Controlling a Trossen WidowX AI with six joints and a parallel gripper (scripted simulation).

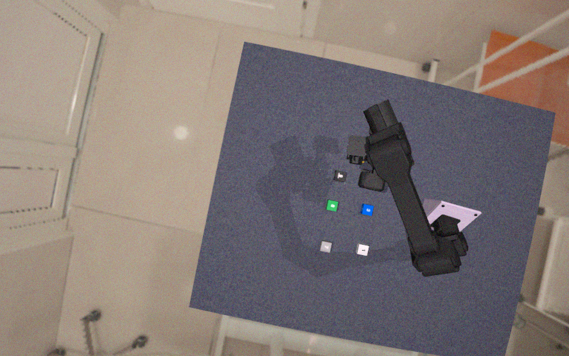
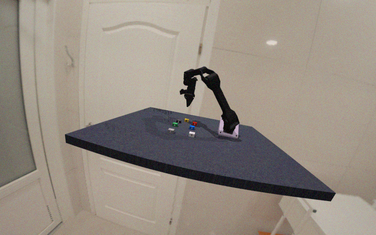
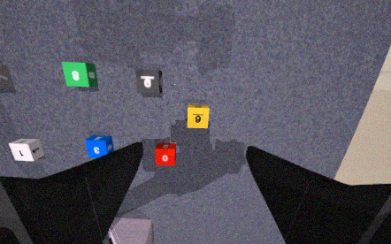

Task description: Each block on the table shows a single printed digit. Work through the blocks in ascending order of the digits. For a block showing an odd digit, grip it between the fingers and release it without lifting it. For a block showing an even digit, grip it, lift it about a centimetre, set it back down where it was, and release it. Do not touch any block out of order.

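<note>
Now: gripper tip 11 cm above the red block, 8 cm past it and 4 cm to the right of it. Round my gripper tip: blue block 15 cm to the left, 11 cm below, 8 cm behind; yellow block 11 cm below, 1 cm to the right, 1 cm behind; black block 11 cm below, 7 cm to the left, 4 cm ahead.
</note>
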